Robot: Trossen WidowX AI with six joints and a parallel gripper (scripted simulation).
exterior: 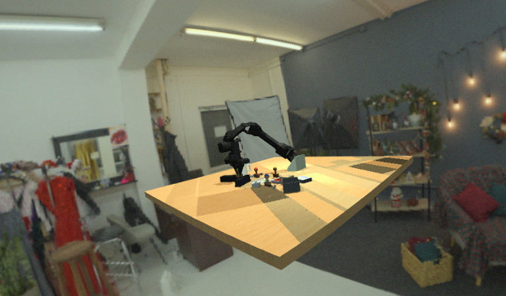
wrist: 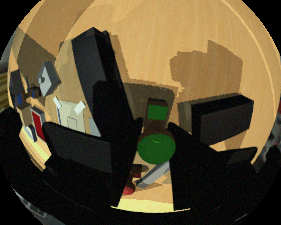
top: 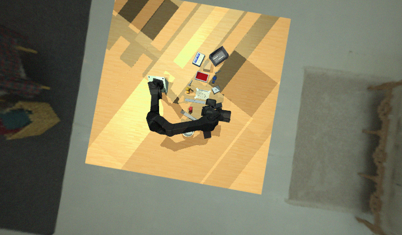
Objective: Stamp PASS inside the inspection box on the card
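Now: gripper tip 10 cm past the red ink pad, 26 cm to the right of it and 4 cm above it. Also, from my gripper tip: red stamp: 13 cm behind, 1 cm to the left, 3 cm below; then grey bar: 13 cm behind, 4 cm to the right, 4 cm below; then green-knobbed PASS stamp: right at my gripper tip.
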